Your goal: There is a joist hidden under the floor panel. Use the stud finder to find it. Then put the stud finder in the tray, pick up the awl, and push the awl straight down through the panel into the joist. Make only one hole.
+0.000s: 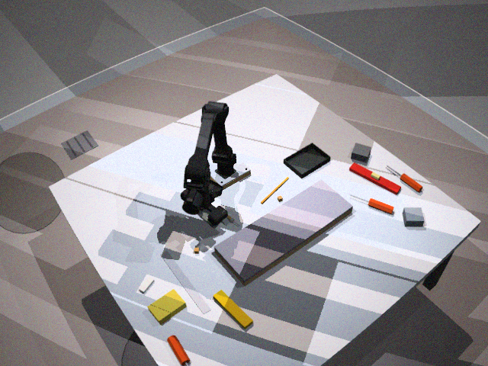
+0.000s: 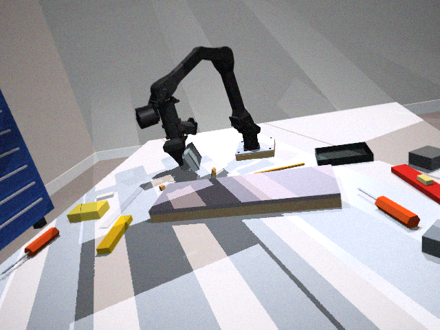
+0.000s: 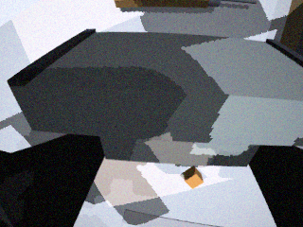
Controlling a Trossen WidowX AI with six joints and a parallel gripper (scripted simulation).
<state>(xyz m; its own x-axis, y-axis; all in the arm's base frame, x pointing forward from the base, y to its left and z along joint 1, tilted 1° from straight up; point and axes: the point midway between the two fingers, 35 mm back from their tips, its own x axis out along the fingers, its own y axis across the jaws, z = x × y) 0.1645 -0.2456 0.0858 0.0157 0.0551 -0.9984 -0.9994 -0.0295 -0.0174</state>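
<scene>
Now: the stud finder 10 mm ahead of my gripper tip and 10 mm to the left of it. From my gripper tip the other things lie so: awl (20 mm ahead, 100 mm to the left, 70 mm below); pencil (40 mm ahead, 320 mm to the left, 80 mm below); yellow bar (300 mm ahead, 160 mm to the right, 70 mm below).
</scene>
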